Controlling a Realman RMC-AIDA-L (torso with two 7-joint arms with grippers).
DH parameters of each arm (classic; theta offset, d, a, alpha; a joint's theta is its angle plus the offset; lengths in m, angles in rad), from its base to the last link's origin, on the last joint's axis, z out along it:
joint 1: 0 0.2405 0 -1.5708
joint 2: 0 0 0 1.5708
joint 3: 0 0.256 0 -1.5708
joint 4: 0 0 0 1.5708
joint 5: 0 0.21 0 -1.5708
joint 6: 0 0 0 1.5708
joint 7: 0 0.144 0 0
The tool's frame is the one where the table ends.
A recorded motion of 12 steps. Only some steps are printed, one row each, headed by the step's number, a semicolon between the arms.
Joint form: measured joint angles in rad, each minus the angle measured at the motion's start. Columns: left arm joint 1, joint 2, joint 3, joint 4, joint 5, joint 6, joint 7; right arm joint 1, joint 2, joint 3, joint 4, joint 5, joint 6, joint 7.
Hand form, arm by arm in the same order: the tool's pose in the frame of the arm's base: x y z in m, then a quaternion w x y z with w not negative. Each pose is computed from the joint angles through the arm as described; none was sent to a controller.
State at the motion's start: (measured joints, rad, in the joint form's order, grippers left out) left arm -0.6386 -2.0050 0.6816 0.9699 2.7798 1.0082 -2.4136; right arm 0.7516 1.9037 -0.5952 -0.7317 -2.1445 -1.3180 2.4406
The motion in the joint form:
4: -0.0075 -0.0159 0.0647 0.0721 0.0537 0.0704 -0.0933; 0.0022 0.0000 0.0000 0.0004 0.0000 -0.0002 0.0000
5: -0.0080 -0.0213 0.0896 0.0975 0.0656 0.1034 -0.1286; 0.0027 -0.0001 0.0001 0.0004 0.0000 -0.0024 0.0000
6: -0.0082 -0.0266 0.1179 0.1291 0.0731 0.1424 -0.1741; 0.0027 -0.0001 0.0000 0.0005 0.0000 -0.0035 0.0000
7: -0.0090 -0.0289 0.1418 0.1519 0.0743 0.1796 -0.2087; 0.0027 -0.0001 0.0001 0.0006 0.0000 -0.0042 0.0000
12: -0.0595 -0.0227 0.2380 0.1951 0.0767 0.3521 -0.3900; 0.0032 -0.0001 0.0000 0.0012 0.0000 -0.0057 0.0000
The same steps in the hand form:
4: -0.3063 0.4186 0.1175 0.44819 -0.74787 -0.48698 0.05175; 0.2352 0.4368 0.1029 0.20643 -0.75722 0.56353 0.25775
5: -0.2999 0.4177 0.1147 0.44099 -0.74897 -0.49124 0.05707; 0.2349 0.4367 0.1028 0.20541 -0.75770 0.56333 0.25760
6: -0.2916 0.4166 0.1121 0.43323 -0.74874 -0.49815 0.05955; 0.2348 0.4366 0.1027 0.20486 -0.75789 0.56335 0.25743
7: -0.2848 0.4152 0.1093 0.42378 -0.74973 -0.50442 0.06223; 0.2348 0.4365 0.1027 0.20452 -0.75797 0.56339 0.25739
12: -0.2492 0.4141 0.0937 0.37246 -0.74747 -0.54441 0.07862; 0.2346 0.4364 0.1024 0.20355 -0.75830 0.56338 0.25720

